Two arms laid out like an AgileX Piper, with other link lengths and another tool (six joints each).
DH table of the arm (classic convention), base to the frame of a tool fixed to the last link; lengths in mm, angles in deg. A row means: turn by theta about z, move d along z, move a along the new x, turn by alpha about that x. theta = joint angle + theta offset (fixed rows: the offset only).
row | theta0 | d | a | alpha
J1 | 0 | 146.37 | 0 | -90
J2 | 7.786 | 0 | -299.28 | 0
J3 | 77.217 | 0 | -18.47 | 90
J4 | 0 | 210.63 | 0 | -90
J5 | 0 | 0 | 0 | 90
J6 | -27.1 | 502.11 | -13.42 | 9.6
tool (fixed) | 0 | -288.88 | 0 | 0
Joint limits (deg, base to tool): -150..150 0..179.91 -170..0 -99.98..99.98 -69.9..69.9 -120..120
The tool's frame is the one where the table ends.
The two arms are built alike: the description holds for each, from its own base.
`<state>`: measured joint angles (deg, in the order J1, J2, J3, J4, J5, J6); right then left.
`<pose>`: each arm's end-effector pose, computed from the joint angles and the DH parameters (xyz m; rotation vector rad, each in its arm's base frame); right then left.
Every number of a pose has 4 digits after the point. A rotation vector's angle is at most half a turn.
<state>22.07 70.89 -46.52 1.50 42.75 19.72 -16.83 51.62 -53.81 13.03 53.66 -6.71</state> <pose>0.2158 0.1449 0.1999 -0.5942 2.5521 -0.1009 0.2080 0.0289 0.2957 -0.1929 2.3122 -0.3430</pose>
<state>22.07 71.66 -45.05 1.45 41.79 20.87 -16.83 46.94 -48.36 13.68 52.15 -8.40</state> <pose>0.2144 0.1440 0.1907 -0.5763 2.5812 -0.1018 0.1904 0.0351 0.2813 -0.2146 2.2934 -0.3505</pose>
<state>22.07 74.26 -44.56 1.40 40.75 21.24 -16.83 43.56 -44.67 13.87 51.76 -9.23</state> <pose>0.2176 0.1450 0.1785 -0.5795 2.6170 -0.1102 0.1770 0.0394 0.2695 -0.2279 2.2890 -0.3547</pose>
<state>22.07 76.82 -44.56 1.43 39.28 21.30 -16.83 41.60 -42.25 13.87 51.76 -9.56</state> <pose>0.2234 0.1473 0.1694 -0.5831 2.6354 -0.1147 0.1684 0.0419 0.2600 -0.2352 2.2957 -0.3544</pose>
